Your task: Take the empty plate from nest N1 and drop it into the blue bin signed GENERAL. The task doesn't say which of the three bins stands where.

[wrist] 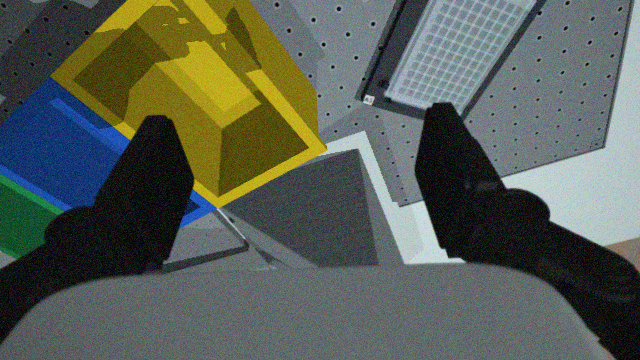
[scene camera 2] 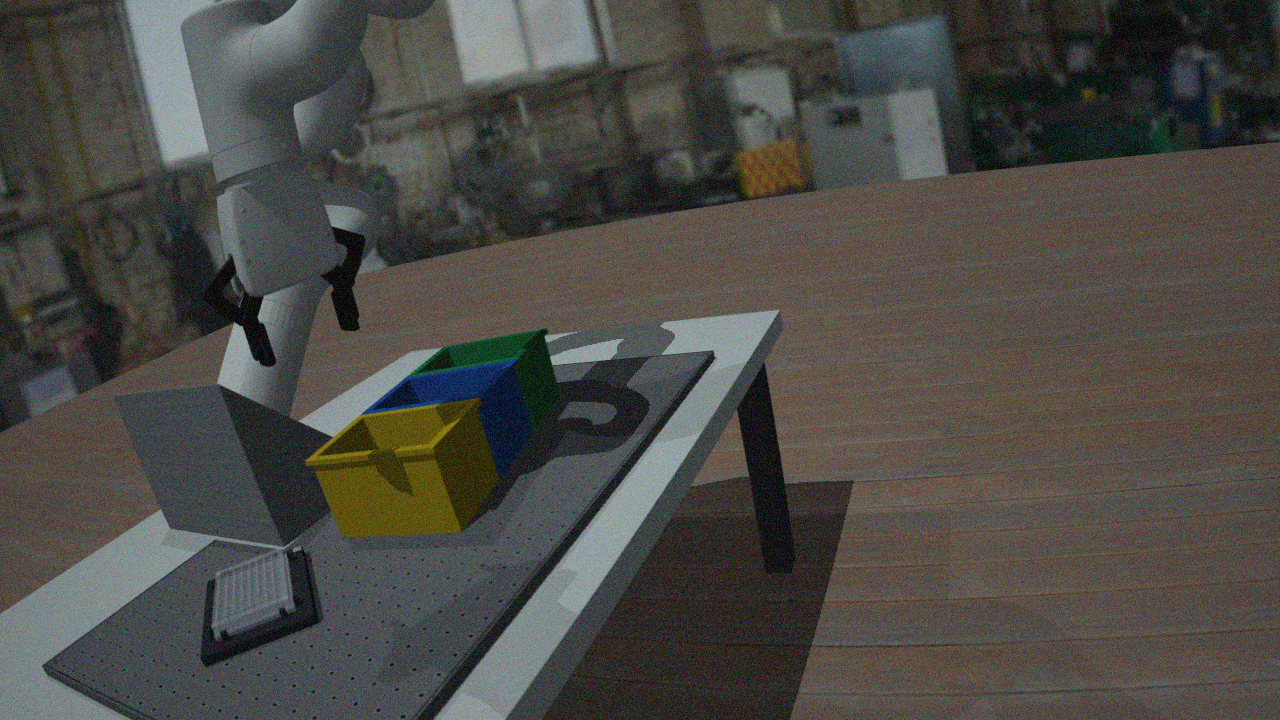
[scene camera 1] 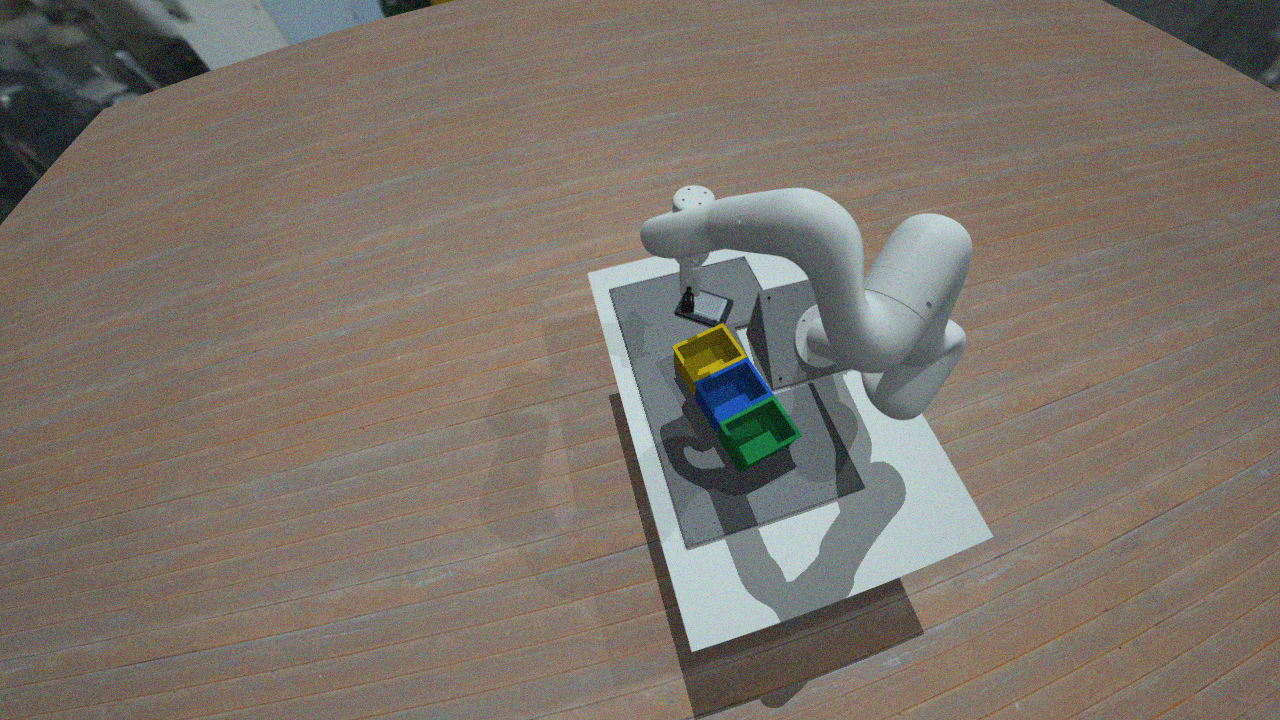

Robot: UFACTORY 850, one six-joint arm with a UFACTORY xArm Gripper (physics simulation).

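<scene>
The clear gridded plate (scene camera 1: 709,306) (scene camera 2: 253,591) (wrist: 462,50) sits flat in a dark nest (scene camera 2: 259,638) (wrist: 400,108) on the perforated board. A small white tag shows on the nest's corner in the wrist view; no N1 label is legible. The blue bin (scene camera 1: 733,394) (scene camera 2: 510,420) (wrist: 55,145) stands in the middle of a row of three; no GENERAL sign can be read. My gripper (scene camera 1: 688,306) (scene camera 2: 307,343) (wrist: 301,143) is open and empty, high above the board. In the wrist view the plate lies beyond the right finger, whose tip overlaps the nest's near edge.
The yellow bin (scene camera 1: 707,353) (scene camera 2: 393,492) (wrist: 200,90) stands between the blue bin and the nest. The green bin (scene camera 1: 760,438) (scene camera 2: 541,376) (wrist: 22,215) touches the blue bin's other side. A tall grey block (scene camera 1: 783,331) (scene camera 2: 187,465) (wrist: 320,210) stands beside the yellow bin and the nest.
</scene>
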